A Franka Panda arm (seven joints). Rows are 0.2 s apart.
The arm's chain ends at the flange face. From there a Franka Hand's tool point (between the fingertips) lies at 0.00 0.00 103.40 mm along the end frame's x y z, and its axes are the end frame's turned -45 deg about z.
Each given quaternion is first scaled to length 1.
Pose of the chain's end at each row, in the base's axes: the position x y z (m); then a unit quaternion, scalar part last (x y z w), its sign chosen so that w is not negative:
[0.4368 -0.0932 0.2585 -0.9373 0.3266 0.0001 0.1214]
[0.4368 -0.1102 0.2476 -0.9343 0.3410 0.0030 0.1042]
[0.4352 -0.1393 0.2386 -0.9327 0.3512 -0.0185 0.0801]
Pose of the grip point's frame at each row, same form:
[0.4450 -0.0697 0.1581 -0.9910 -0.0570 -0.0464 0.1122]
[0.4436 -0.0899 0.1464 -0.9936 -0.0425 -0.0371 0.0974]
[0.4446 -0.1252 0.1366 -0.9961 -0.0325 -0.0477 0.0669]

